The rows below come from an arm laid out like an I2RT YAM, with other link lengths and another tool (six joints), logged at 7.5 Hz.
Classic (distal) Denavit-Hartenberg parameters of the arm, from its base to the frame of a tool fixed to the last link. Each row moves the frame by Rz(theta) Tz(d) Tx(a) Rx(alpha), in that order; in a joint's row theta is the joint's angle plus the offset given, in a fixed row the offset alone. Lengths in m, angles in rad.
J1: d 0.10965; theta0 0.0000; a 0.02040; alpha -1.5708
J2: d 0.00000; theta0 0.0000; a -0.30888; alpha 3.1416
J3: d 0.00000; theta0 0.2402; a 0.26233; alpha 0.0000
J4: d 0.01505; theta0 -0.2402; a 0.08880; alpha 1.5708
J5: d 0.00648; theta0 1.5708; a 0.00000; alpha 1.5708
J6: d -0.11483; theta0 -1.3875; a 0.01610; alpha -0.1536
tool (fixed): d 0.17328; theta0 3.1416; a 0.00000; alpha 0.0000
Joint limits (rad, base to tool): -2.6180..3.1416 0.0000..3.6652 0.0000..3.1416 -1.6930..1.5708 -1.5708..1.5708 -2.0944..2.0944
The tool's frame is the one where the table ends.
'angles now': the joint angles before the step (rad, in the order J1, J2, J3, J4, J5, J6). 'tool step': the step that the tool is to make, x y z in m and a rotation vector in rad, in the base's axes. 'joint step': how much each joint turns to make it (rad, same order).
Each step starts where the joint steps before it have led.
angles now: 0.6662, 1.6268, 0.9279, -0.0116, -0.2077, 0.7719
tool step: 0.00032, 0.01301, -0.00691, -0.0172, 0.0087, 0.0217
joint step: 0.0279, 0.0385, 0.0199, 0.0007, 0.0099, -0.0019
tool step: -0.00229, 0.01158, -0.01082, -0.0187, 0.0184, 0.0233
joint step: 0.0275, 0.0382, 0.0080, 0.0043, 0.0046, 0.0012
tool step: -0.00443, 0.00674, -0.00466, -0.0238, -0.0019, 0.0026
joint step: 0.0251, 0.0137, 0.0004, -0.0009, 0.0294, 0.0019
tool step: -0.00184, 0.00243, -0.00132, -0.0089, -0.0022, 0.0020
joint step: 0.0096, 0.0038, 0.0000, -0.0007, 0.0110, -0.0005
